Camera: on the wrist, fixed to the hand. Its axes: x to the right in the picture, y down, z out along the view.
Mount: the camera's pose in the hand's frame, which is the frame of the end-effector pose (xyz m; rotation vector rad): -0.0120 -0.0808 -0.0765 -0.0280 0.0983 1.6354
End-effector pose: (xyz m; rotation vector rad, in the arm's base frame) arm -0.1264 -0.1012 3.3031 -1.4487 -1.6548 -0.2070
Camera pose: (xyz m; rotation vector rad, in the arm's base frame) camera -0.1584 -0.1828 3.3727 -2.2616 -0.0226 0.6015
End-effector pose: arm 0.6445 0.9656 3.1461 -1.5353 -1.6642 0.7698
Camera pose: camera 0.6636 0.9412 3.2536 -2.7296 0.0178 1.3298
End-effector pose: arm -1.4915 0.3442 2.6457 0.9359 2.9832 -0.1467
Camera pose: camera -1.5264 0.2785 2.7293 2.8309 1.3618 -0.0087
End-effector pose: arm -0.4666 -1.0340 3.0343 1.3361 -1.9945 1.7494
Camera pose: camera -0.4345 -0.9548 3.1066 0.5446 2.0541 -1.2376
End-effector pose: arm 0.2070 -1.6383 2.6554 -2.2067 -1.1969 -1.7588
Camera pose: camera 0.0968 -1.6270 2.6394 -1.8551 0.6596 -0.9880
